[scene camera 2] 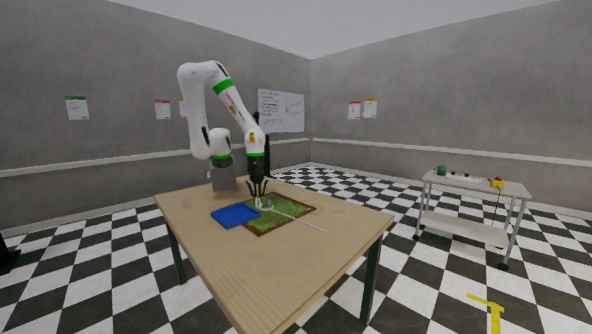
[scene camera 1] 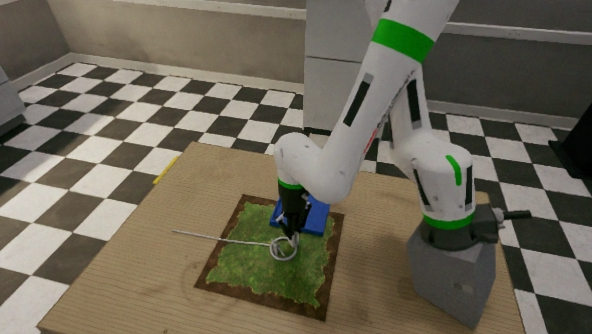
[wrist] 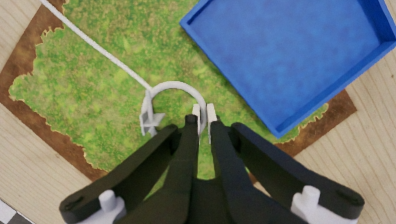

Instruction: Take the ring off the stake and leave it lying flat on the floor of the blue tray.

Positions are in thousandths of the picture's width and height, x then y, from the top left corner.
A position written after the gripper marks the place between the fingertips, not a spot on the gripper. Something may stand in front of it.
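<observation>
Blue tray (scene camera 1: 536, 648), also (scene camera 2: 398, 645) and (wrist: 734, 292). Gripper (scene camera 1: 496, 729), also (wrist: 514, 507).
</observation>
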